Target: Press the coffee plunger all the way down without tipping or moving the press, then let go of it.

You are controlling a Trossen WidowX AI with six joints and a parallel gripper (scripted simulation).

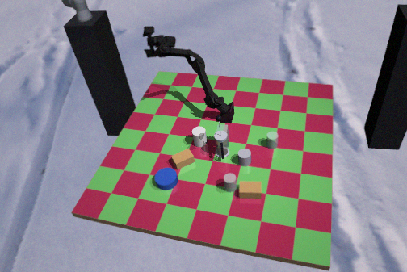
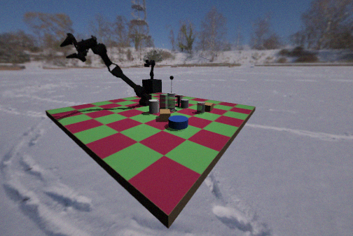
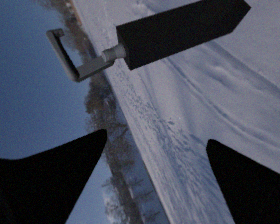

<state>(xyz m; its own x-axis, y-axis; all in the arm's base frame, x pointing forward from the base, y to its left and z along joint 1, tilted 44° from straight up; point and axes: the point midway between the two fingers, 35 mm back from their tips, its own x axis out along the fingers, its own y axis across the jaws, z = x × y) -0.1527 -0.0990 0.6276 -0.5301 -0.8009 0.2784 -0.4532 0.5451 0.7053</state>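
Right now my gripper tip is 550 mm to the right of the coffee press, 510 mm short of it and 300 mm above it. From my gripper tip the other things lie so: white cylinder: 420 mm ahead, 400 mm to the left, 380 mm below; blue disc: 730 mm ahead, 410 mm below, 270 mm to the left.
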